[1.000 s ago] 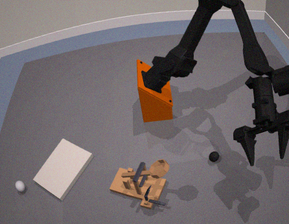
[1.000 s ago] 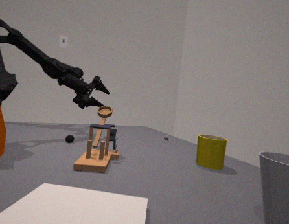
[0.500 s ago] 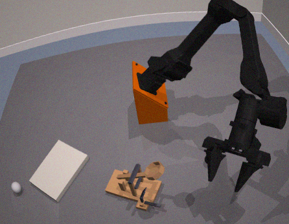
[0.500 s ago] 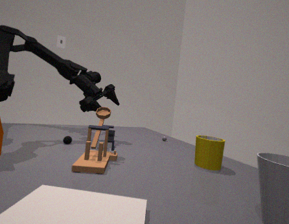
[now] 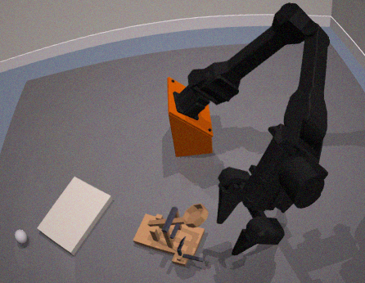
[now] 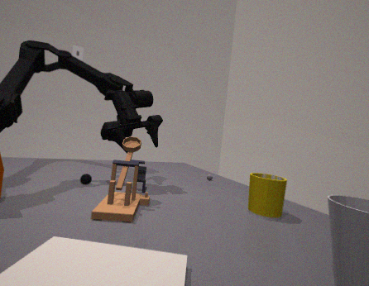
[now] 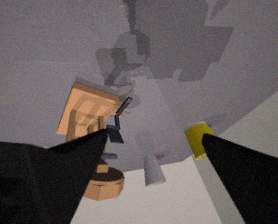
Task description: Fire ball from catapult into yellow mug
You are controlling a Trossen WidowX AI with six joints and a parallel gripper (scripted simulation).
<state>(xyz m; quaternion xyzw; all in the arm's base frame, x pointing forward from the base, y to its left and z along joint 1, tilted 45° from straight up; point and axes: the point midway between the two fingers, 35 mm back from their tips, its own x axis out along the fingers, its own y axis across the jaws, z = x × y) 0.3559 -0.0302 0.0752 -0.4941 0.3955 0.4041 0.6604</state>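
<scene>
My gripper tip is now 50 mm past the wooden catapult, 90 mm to the left of it and 50 mm above it. Round my gripper tip: yellow mug (250 mm ahead, 250 mm to the right, 100 mm below); small grey ball (360 mm ahead, 110 mm to the left, 120 mm below); black ball (130 mm behind, 120 mm to the left, 110 mm below).
</scene>
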